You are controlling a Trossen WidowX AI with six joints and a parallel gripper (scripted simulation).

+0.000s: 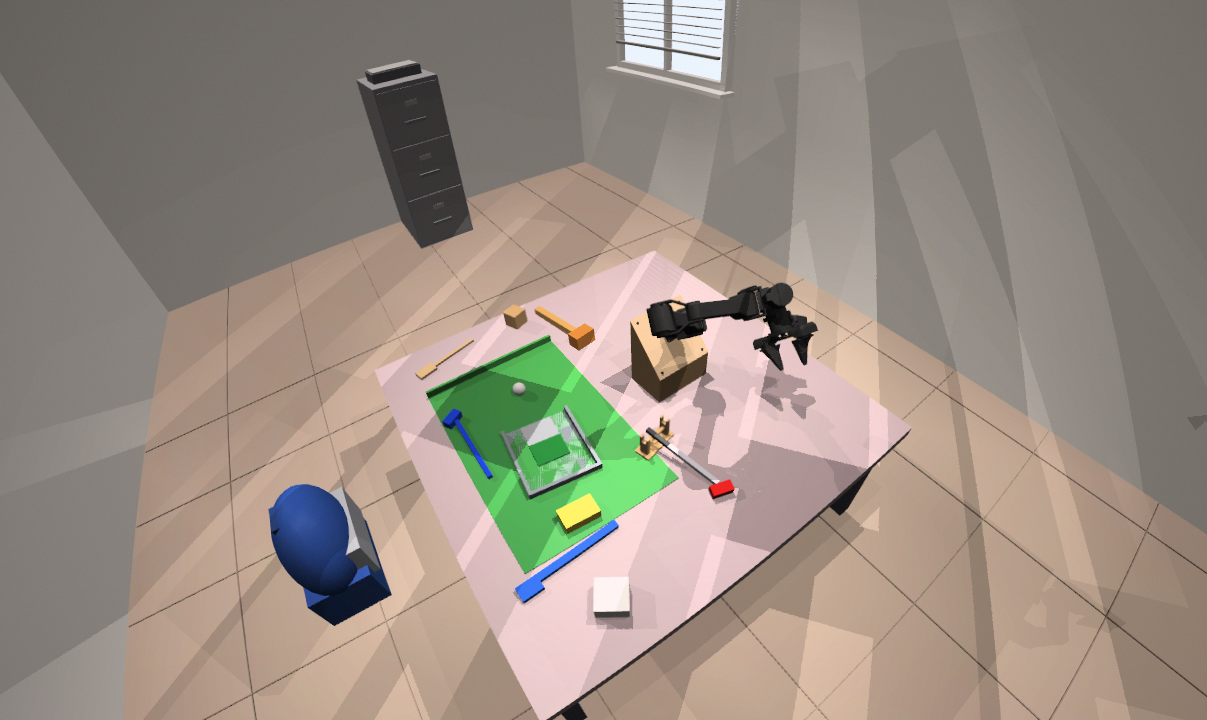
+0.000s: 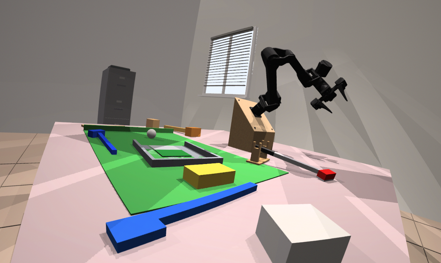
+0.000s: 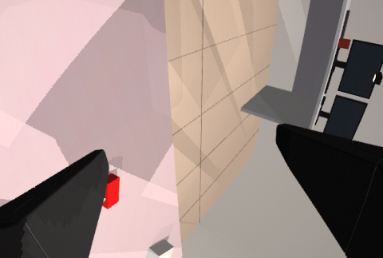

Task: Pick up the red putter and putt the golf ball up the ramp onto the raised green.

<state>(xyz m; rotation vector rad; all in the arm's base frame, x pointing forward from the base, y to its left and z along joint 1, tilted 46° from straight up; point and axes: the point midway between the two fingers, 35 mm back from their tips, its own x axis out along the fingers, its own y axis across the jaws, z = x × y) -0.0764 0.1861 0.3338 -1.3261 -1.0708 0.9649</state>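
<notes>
The red putter is 290 mm ahead of my gripper tip, 80 mm to the right of it and 240 mm below it. Also, from my gripper tip: white block 680 mm ahead, 70 mm to the left, 240 mm below; yellow block 610 mm ahead, 150 mm to the right, 250 mm below; wooden stand 300 mm ahead, 200 mm to the right, 230 mm below.
</notes>
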